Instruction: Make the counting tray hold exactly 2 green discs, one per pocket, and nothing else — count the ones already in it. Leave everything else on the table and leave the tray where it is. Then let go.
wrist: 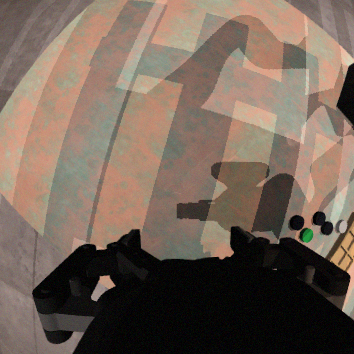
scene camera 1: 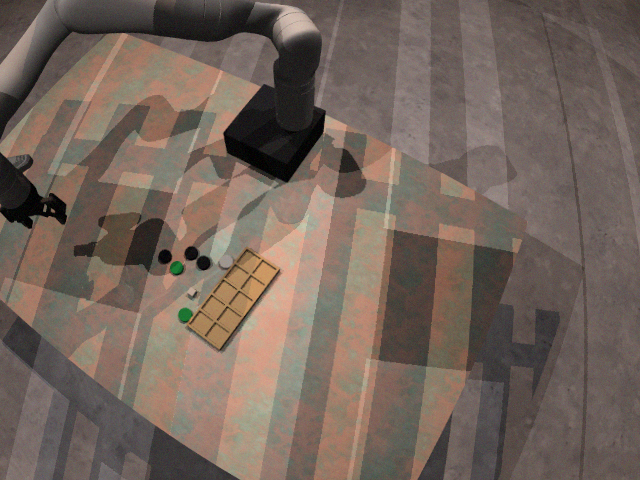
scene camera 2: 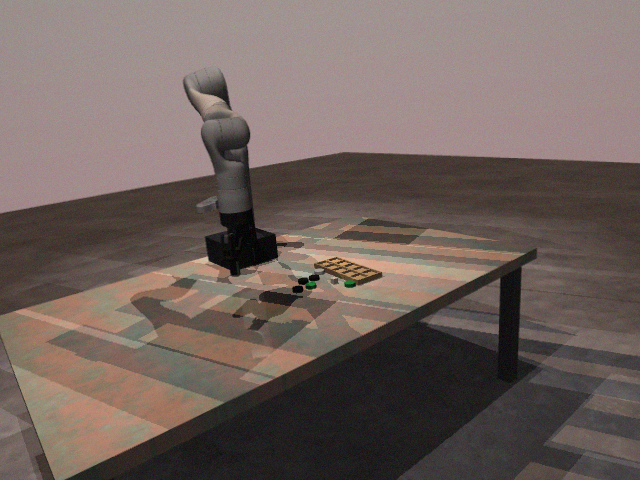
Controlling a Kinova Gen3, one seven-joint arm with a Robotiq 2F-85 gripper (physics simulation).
Scene:
My gripper is open and holds nothing. A wooden counting tray sits on the table.

